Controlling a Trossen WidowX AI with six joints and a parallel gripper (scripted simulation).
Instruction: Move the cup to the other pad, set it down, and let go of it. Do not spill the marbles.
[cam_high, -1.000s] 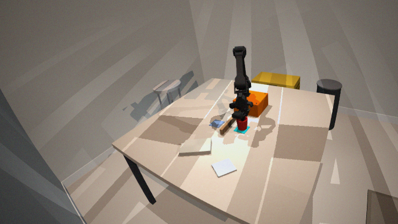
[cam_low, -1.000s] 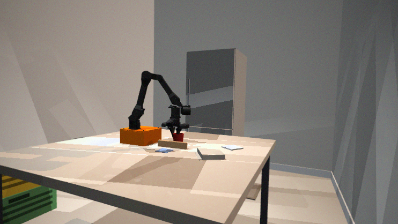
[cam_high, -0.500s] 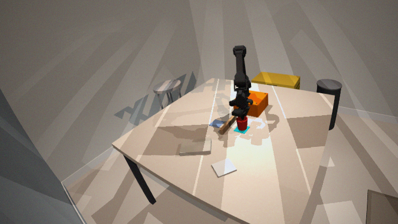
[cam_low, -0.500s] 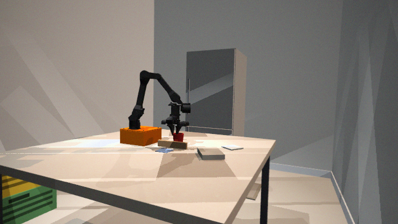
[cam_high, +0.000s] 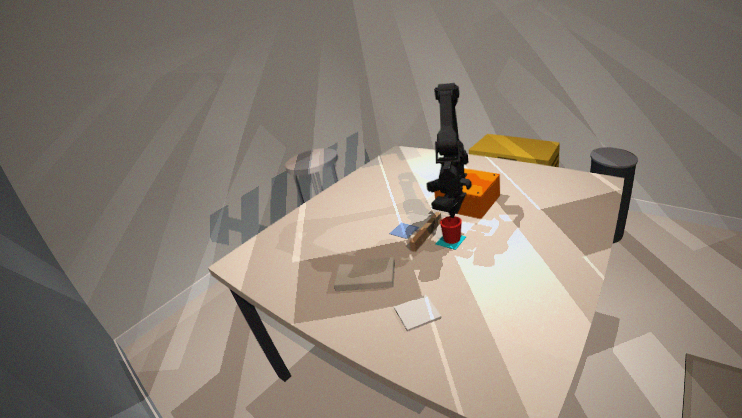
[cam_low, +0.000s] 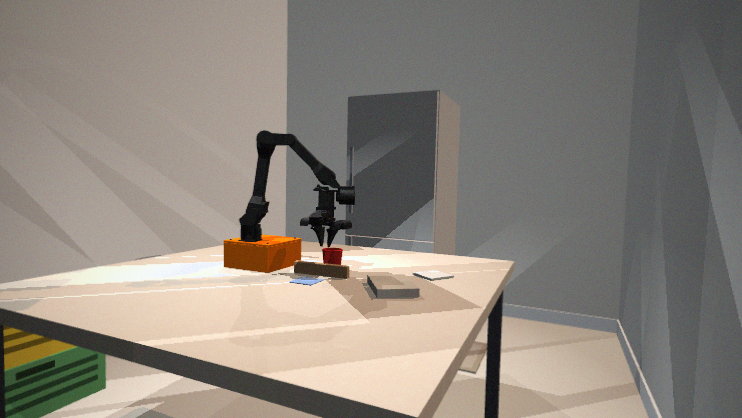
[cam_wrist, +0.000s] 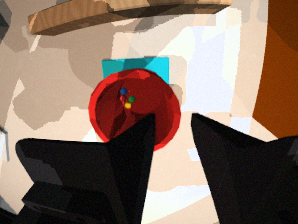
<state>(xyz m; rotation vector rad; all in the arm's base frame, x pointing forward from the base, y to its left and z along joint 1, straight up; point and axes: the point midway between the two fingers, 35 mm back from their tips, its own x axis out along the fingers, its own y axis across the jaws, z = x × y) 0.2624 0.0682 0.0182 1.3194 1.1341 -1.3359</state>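
Right now the red cup is 30 mm ahead of my gripper tip and 40 mm below it. Round my gripper tip: wooden bar: 30 mm ahead, 100 mm to the right, 70 mm below; then cyan pad: 40 mm ahead, 10 mm to the right, 90 mm below; then blue pad: 20 mm ahead, 200 mm to the right, 90 mm below.
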